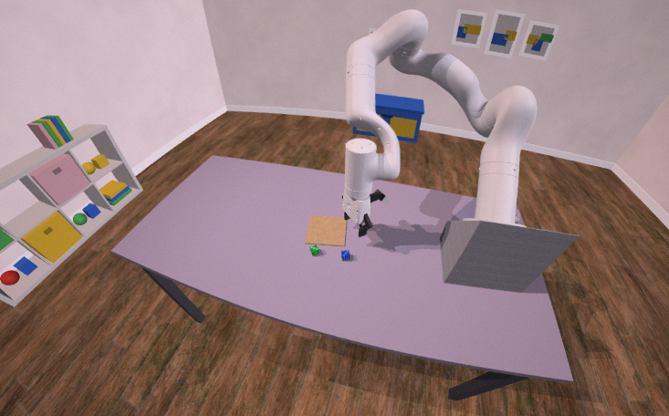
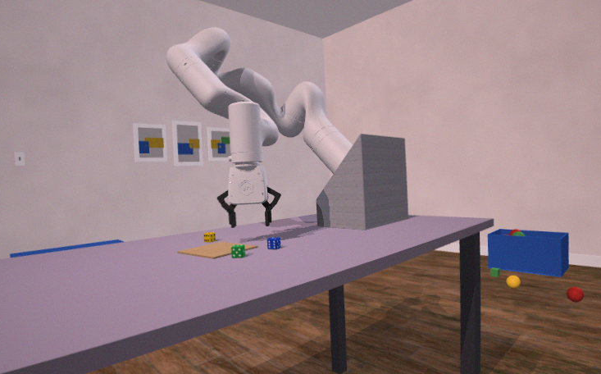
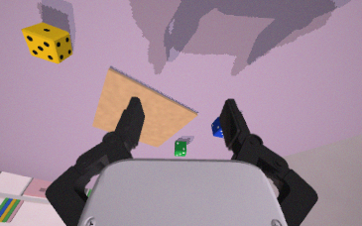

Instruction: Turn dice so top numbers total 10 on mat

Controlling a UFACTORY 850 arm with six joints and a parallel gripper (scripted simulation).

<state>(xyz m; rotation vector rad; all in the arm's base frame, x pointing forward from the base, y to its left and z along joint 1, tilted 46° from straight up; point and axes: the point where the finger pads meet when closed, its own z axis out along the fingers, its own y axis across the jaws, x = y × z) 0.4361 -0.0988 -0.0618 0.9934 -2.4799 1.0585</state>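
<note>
The blue die is 110 mm to the left of my hand, 40 mm below it and 10 mm ahead of it. Also, from my hand: tan mat (100 mm ahead, 50 mm below); green die (120 mm ahead, 110 mm to the left, 40 mm below); yellow die (130 mm to the right, 50 mm ahead, 40 mm below).
</note>
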